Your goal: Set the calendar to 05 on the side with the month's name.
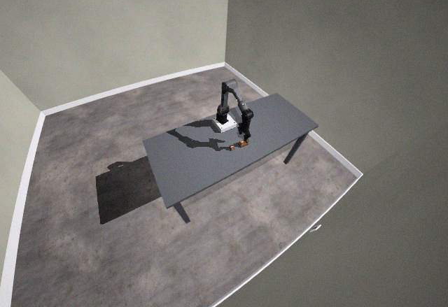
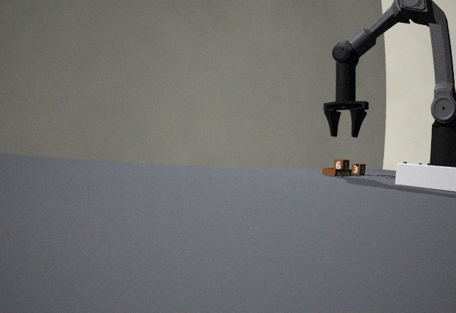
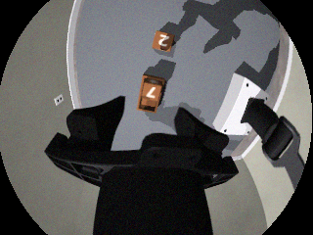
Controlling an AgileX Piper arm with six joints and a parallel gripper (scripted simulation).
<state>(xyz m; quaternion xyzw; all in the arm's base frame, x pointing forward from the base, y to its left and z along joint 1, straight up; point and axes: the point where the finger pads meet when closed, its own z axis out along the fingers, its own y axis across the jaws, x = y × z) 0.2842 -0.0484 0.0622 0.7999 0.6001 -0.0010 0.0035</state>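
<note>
My gripper is now 10 cm above the brown calendar tray and 2 cm to the right of it. Round my hand: cube: 9 cm to the right, 9 cm below, 3 cm behind.
</note>
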